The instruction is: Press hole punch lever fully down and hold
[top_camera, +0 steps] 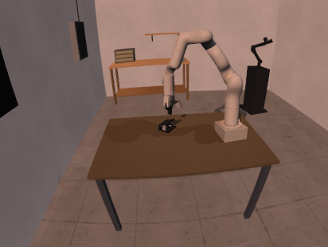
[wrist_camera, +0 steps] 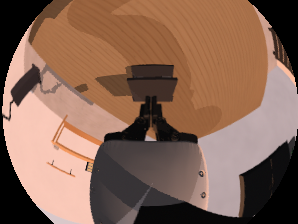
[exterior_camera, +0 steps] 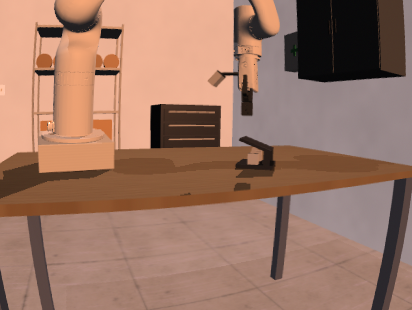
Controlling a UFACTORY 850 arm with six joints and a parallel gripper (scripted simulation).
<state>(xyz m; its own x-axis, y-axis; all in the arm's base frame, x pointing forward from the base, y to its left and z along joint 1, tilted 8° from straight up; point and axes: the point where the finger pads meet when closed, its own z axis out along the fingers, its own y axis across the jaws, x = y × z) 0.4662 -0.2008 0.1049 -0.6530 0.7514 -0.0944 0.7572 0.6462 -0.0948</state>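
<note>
Now: hand 3 cm short of the hole punch, 3 cm to the left of it and 13 cm above it.
</note>
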